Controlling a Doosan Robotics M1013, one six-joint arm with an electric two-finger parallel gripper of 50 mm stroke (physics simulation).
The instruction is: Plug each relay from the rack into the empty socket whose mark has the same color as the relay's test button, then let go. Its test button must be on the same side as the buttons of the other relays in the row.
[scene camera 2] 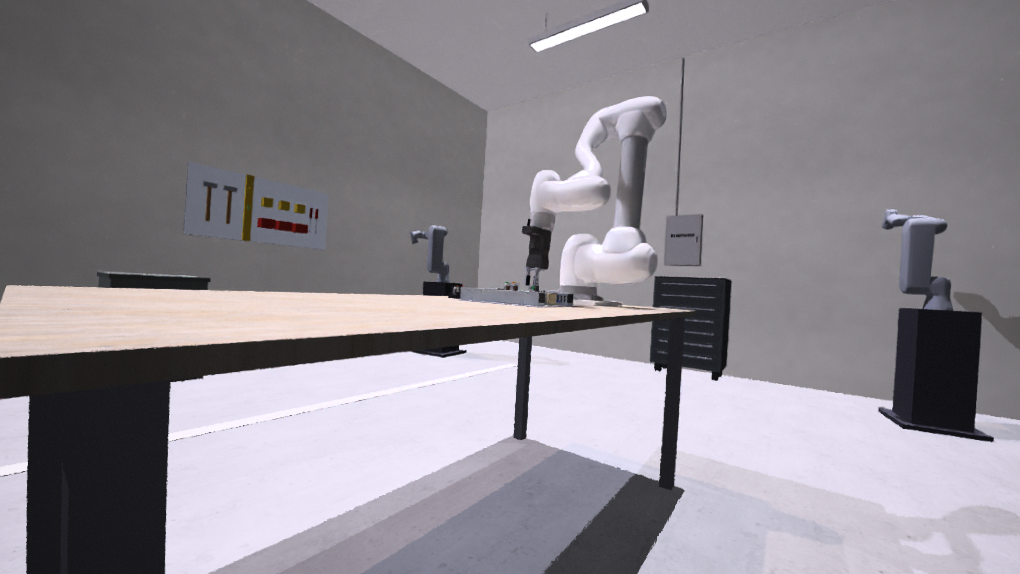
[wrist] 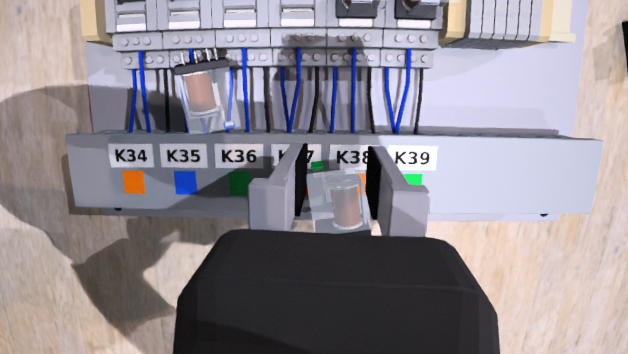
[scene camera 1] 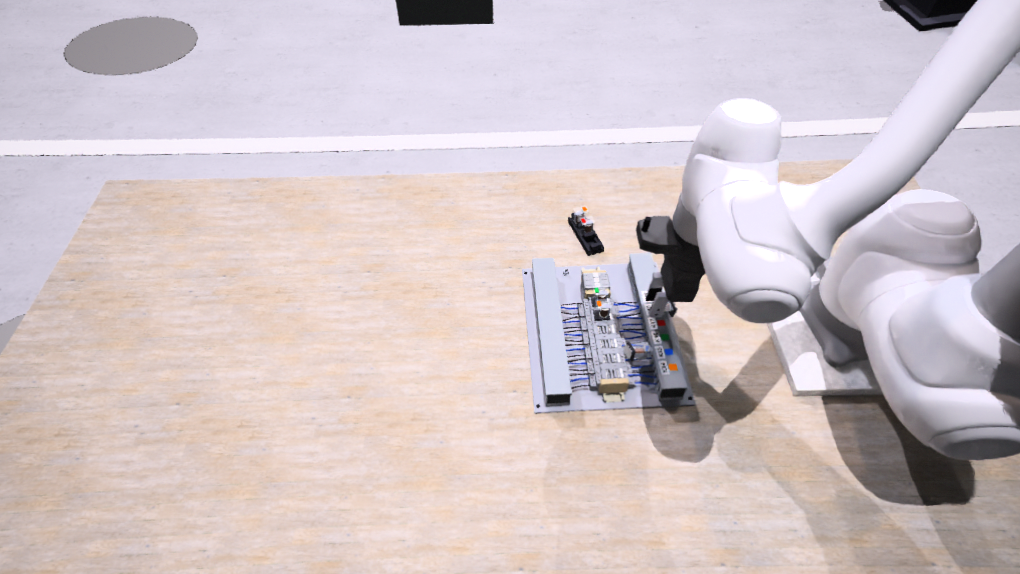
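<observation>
My gripper is shut on a clear-cased relay with a green test button, which sits tilted between the fingers. It hangs over the label duct by K37 and K38. In the wrist view, the sockets K34 to K37 are empty; relays stand in K38 and K39. Marks are orange, blue, green, mostly hidden red, orange and bright green. A loose relay lies on the wires near K35, pins toward the sockets. The black rack holds relays with orange and red buttons.
The panel's other duct runs along its left side in the first scene view. Beige end pieces and terminal blocks stand at the row's ends. Blue and black wires run from the sockets to the label duct. The wooden table surrounds the panel.
</observation>
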